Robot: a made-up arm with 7 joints. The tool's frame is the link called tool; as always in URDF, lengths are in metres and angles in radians. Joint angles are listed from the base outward.
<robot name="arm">
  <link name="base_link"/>
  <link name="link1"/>
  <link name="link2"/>
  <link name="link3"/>
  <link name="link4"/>
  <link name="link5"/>
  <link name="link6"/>
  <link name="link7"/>
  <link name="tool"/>
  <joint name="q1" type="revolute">
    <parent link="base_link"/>
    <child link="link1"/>
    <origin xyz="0.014 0.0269 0.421" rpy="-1.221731 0 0"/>
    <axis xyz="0 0 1"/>
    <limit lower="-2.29" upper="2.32"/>
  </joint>
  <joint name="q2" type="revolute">
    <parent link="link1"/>
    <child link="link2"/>
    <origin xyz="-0.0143 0.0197 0.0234" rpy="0 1.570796 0"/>
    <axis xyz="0 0 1"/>
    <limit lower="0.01" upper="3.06"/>
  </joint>
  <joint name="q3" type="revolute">
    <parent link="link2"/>
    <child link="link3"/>
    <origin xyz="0.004 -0.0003 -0.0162" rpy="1.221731 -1.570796 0"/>
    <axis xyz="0 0 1"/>
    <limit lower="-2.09" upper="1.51"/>
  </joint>
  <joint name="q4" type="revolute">
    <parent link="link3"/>
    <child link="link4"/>
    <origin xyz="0.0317 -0.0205 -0.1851" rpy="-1.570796 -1.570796 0"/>
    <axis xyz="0 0 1"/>
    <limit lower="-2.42" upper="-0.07"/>
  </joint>
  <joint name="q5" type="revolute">
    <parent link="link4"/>
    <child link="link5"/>
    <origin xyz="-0.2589 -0.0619 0.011" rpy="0 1.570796 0"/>
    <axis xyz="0 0 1"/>
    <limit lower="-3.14" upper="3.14"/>
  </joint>
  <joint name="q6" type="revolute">
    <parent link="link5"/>
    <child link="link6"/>
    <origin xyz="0.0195 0.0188 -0.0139" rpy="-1.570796 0 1.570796"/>
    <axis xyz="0 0 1"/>
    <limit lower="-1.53" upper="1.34"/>
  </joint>
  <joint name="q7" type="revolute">
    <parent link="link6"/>
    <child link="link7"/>
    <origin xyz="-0.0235 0.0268 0.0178" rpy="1.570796 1.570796 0"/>
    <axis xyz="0 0 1"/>
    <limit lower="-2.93" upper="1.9"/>
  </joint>
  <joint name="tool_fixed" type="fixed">
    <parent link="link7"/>
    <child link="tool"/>
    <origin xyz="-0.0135 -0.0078 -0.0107" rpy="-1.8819 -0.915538 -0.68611"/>
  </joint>
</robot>
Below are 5 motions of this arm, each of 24 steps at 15 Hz.
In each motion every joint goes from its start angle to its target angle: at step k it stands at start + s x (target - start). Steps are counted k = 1, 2, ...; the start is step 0. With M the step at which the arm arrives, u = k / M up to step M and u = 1 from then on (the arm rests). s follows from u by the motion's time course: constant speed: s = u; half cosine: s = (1 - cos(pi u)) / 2; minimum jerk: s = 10 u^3 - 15 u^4 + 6 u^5.
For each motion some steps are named. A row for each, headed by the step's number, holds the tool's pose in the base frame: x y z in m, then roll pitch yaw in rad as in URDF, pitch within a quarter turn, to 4 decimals.
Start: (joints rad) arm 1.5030 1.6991 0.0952 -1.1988 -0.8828 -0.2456 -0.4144
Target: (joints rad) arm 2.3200 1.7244 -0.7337 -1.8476 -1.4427 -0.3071 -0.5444
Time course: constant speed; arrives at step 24
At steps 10, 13, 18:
10: -0.2290 0.3561 0.2842 -0.9449 -0.5479 0.5882
13: -0.2777 0.3111 0.3140 -0.9559 -0.3154 0.6455
18: -0.3344 0.2281 0.3876 -0.9554 0.0430 0.7830

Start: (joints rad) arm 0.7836 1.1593 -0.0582 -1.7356 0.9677 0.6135 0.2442
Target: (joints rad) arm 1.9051 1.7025 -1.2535 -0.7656 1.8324 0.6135 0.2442
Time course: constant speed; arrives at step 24
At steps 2, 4, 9, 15, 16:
2: 0.0048 0.3003 0.1218 -1.9311 -0.8140 -1.9226
4: -0.0649 0.3084 0.1225 -2.2455 -0.8547 -1.5985
9: -0.2289 0.3242 0.1917 -2.8952 -0.6133 -0.9360
15: -0.3445 0.3376 0.3741 3.0650 -0.0381 -0.6793
16: -0.3508 0.3400 0.4099 3.0288 0.0634 -0.6730

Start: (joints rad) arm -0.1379 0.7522 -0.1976 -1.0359 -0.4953 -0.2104 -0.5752
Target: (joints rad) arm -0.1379 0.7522 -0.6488 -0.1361 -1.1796 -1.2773 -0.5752
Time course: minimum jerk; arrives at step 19
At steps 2, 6, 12, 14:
2: 0.3056 0.2684 0.1183 -2.7675 0.0715 2.5940
6: 0.2761 0.2774 0.0788 -2.7350 -0.0859 2.4261
12: 0.1372 0.3169 0.0025 -2.1781 -0.4087 1.7678
14: 0.0929 0.3306 0.0002 -1.9448 -0.3973 1.5889

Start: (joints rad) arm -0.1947 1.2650 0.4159 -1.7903 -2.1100 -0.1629 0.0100
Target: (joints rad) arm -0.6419 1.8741 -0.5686 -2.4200 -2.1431 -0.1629 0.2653
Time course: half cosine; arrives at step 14
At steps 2, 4, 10, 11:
2: 0.3100 0.2133 0.5368 1.7499 -0.1123 2.6288
4: 0.3177 0.1641 0.5313 1.6799 -0.2175 2.5235
10: 0.2967 0.0390 0.4341 1.6323 -0.7664 2.2068
11: 0.2900 0.0350 0.4190 1.6636 -0.8313 2.1702

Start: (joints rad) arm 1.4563 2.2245 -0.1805 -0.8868 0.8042 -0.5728 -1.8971
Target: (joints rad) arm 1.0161 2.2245 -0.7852 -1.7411 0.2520 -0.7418 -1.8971
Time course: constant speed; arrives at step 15
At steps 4, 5, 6, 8, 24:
4: 0.0716 0.4748 0.3260 -1.7675 -1.2844 0.6826
5: 0.0610 0.4673 0.3150 -1.8010 -1.2158 0.7056
6: 0.0502 0.4591 0.3045 -1.8303 -1.1474 0.7243
8: 0.0280 0.4408 0.2853 -1.8834 -1.0117 0.7551
24: -0.0479 0.3571 0.2385 -2.0641 -0.5497 0.8386

